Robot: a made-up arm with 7 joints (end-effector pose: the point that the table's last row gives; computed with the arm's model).
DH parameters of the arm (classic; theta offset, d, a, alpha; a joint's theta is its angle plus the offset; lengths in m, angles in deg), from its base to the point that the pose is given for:
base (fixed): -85.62 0 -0.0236 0
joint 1: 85.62 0.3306 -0.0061 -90
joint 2: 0 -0.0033 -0.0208 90
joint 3: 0 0.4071 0.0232 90
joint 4: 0 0.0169 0.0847 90
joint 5: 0 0.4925 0.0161 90
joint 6: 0 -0.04 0.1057 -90
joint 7: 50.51 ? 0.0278 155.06
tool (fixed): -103.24 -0.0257 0 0
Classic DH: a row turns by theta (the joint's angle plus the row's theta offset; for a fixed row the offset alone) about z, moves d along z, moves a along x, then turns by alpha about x.
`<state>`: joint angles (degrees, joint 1 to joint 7).
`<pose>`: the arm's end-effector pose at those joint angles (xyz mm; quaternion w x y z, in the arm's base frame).
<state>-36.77 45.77 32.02 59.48 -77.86 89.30 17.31</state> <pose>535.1 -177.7 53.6 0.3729 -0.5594 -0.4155 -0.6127</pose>
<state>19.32 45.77 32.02 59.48 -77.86 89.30 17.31</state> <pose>464.7 356.9 53.6 0.6172 -0.2984 -0.6297 -0.3654</pose>
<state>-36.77 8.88 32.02 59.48 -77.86 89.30 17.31</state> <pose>579.0 -210.5 443.2 0.1425 -0.4460 -0.6047 -0.6443</pose>
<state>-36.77 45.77 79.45 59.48 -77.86 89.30 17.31</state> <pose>594.2 270.7 280.7 0.5708 -0.2039 -0.4602 -0.6487</pose>
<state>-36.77 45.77 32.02 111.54 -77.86 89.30 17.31</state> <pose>791.0 -411.2 464.9 0.0169 -0.3644 -0.4842 -0.7953</pose>
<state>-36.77 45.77 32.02 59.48 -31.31 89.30 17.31</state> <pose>422.3 -110.0 24.9 0.2621 -0.6680 -0.0522 -0.6945</pose>
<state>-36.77 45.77 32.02 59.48 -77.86 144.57 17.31</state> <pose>456.0 -242.3 211.6 0.1554 -0.8257 -0.4618 -0.2843</pose>
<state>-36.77 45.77 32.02 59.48 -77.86 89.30 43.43</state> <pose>527.5 -180.0 64.5 0.1768 -0.5078 -0.4707 -0.6996</pose>
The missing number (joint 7, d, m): 0.1495
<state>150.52 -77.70 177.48 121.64 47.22 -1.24 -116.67</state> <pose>787.0 -601.5 21.9 0.4124 0.0084 -0.4877 -0.7694</pose>
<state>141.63 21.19 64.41 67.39 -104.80 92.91 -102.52</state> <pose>-701.2 -71.9 470.5 0.2004 -0.4325 0.5489 -0.6866</pose>
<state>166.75 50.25 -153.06 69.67 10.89 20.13 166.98</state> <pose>275.4 255.9 1027.5 0.4352 -0.1416 -0.7844 0.4187</pose>
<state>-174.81 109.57 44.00 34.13 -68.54 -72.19 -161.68</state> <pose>-34.1 -393.9 139.7 0.0458 0.2348 0.8282 0.5067</pose>
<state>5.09 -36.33 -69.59 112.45 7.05 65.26 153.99</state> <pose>-186.5 -592.1 943.9 0.6732 -0.2334 -0.6920 -0.1161</pose>
